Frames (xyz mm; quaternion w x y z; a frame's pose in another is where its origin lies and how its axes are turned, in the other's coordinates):
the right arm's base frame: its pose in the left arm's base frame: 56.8 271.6 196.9 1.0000 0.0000 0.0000 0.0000
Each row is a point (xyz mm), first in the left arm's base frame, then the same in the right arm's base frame.
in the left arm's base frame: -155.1 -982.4 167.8
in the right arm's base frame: -211.9 -1254.0 -29.1
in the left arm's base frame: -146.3 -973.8 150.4
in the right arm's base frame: -203.1 -1245.4 -46.5
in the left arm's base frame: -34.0 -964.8 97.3
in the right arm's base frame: -90.8 -1236.4 -99.6
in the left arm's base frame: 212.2 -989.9 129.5
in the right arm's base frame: 155.4 -1261.5 -67.4
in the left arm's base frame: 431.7 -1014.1 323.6
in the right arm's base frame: 374.9 -1285.7 126.7
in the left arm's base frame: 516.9 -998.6 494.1
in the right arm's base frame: 460.1 -1270.2 297.2
